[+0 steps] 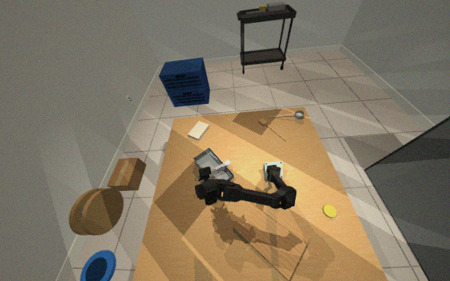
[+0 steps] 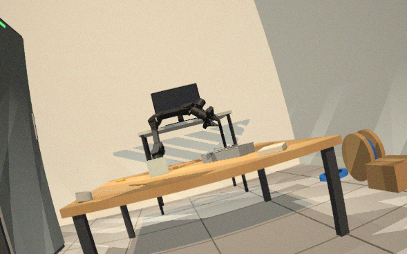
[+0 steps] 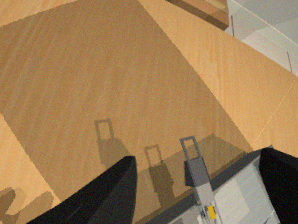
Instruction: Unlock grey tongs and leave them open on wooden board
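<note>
The yellow lock piece is 16 cm below my gripper tip, 14 cm to the right of it and 1 cm behind it. Round my gripper tip: pale block 59 cm to the right, 21 cm below, 9 cm ahead; then grey roasting tin 19 cm to the right, 19 cm below, 4 cm behind; then wooden board 37 cm behind, 24 cm to the left, 22 cm below.
</note>
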